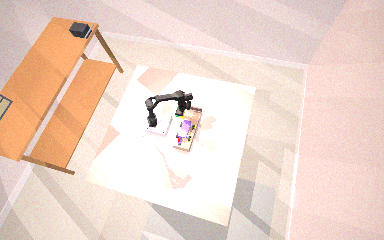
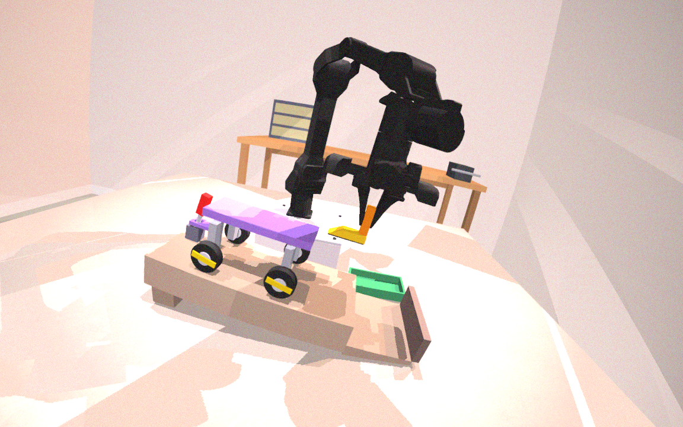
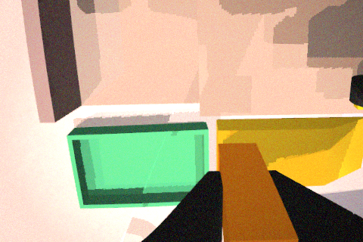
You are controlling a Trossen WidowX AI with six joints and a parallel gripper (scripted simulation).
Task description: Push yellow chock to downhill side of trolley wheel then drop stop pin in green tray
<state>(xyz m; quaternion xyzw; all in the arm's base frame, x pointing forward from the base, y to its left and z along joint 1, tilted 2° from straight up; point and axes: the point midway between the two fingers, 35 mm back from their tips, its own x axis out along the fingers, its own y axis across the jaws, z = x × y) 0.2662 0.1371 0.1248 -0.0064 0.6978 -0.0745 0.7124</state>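
My gripper tip is now 280 mm to the left of the red-headed stop pin, 20 mm short of it and 20 mm above it. Also, from my gripper tip: yellow chock (20 mm to the right, 10 mm below); trolley (170 mm to the right, 50 mm ahead, 40 mm below); brown end wall (120 mm below, 100 mm to the left, 80 mm ahead).
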